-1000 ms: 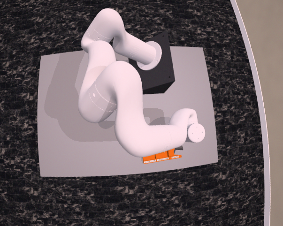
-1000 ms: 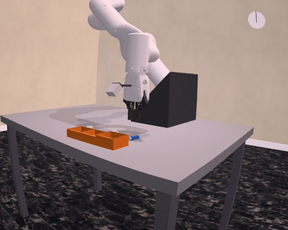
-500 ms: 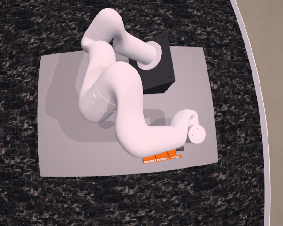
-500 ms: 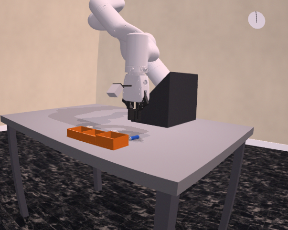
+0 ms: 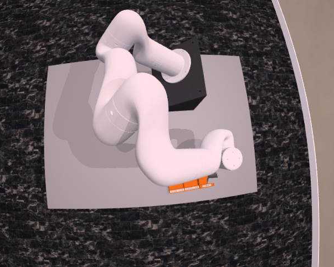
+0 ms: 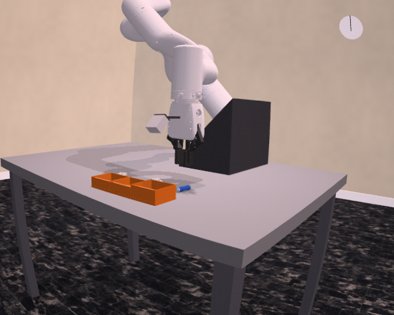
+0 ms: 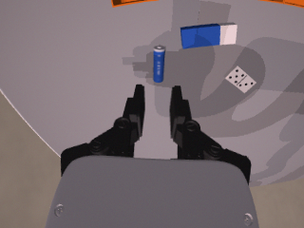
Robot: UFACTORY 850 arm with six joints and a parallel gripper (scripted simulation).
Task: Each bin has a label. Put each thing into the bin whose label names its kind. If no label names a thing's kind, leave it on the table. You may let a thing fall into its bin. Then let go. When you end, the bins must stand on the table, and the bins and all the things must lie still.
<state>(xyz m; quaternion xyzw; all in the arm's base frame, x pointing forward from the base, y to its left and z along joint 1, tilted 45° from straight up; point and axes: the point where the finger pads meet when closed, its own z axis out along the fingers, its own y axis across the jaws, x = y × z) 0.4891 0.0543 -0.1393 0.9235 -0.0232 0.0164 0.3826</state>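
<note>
The blue battery lies 9 cm below my hand. Also, from my hand: blue-and-white block 4 cm ahead, 7 cm to the right, 9 cm below; orange battery 12 cm ahead, 8 cm to the right, 8 cm below; white domino 2 cm behind, 12 cm to the right, 9 cm below.
</note>
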